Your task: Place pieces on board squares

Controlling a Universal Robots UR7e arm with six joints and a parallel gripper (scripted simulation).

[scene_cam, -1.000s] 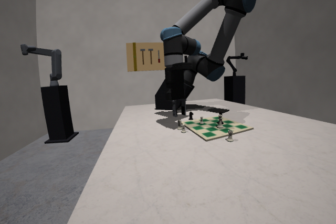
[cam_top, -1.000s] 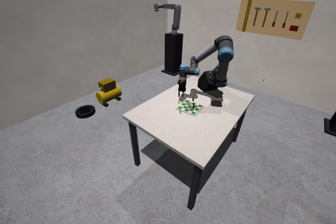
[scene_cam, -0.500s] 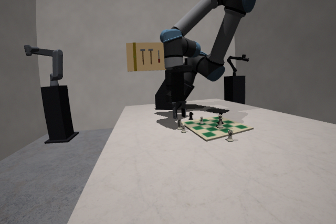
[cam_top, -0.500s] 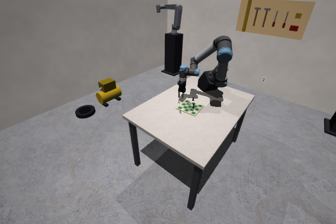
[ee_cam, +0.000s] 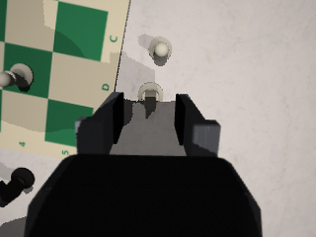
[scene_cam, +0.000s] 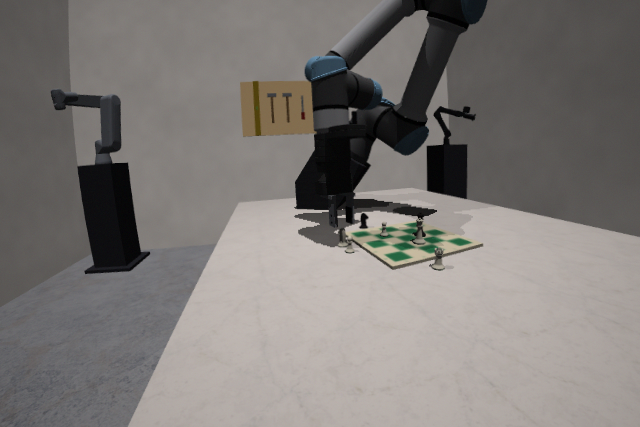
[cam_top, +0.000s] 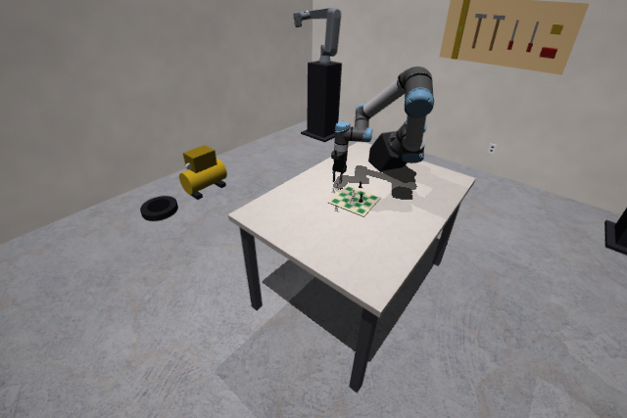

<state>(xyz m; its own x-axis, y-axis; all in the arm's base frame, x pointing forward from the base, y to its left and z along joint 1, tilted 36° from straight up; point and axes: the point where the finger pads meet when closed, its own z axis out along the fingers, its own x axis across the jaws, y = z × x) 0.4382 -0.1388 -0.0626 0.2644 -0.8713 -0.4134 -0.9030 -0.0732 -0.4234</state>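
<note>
My hand is 140 mm to the right of the cream chessboard, 60 mm above it and 20 mm short of it.
</note>
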